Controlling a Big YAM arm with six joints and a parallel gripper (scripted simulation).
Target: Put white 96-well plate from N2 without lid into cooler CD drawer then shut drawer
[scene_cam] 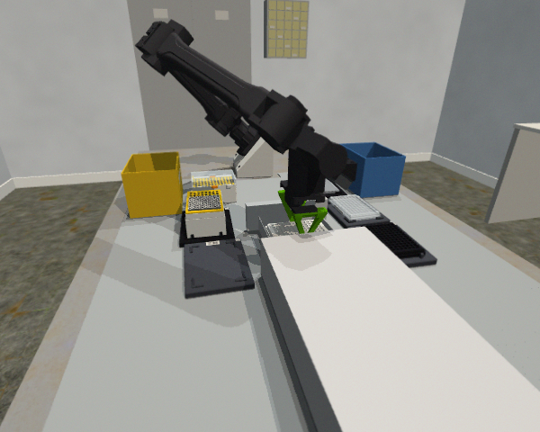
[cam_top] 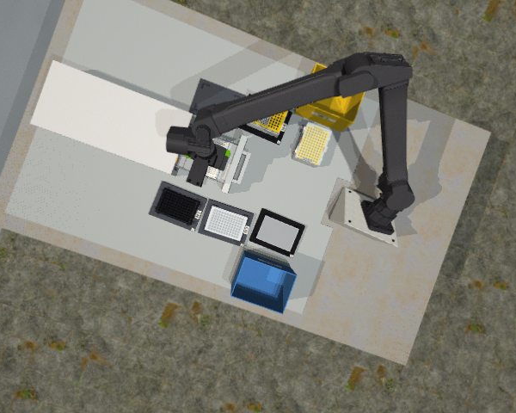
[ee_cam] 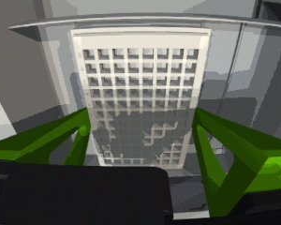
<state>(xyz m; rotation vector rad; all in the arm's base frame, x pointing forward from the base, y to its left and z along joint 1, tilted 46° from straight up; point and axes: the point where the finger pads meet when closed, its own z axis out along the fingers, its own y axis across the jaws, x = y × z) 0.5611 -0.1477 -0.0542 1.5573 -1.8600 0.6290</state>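
The white 96-well plate lies 10 mm below my hand. From my hand the other things lie so: cooler CD (170 mm ahead, 20 mm to the right, 10 mm below); then black plate (190 mm to the left, 70 mm ahead, 20 mm below); then cooler's drawer (40 mm ahead, 20 mm below, 10 mm to the right).
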